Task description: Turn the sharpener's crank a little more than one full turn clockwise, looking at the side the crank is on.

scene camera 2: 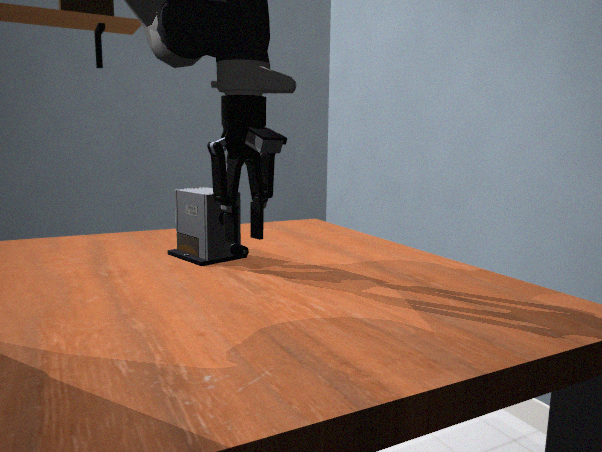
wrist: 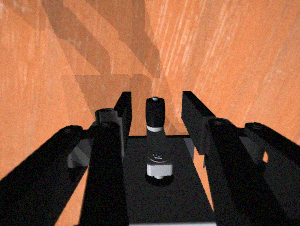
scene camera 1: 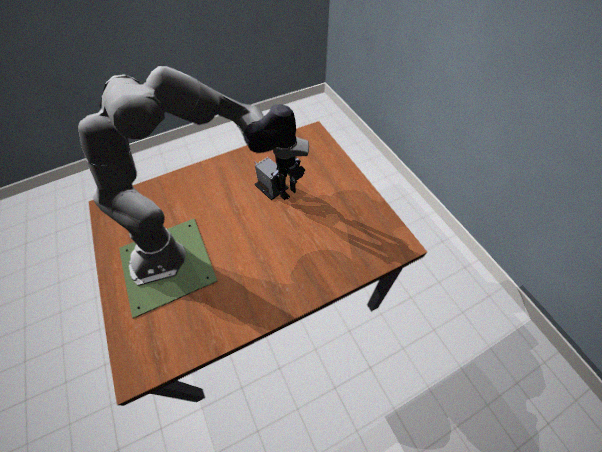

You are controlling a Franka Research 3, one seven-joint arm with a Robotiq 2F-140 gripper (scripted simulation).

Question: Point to a sharpener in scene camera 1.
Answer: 264, 168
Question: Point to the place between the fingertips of my gripper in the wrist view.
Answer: At 156, 105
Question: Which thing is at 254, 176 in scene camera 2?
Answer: My gripper.
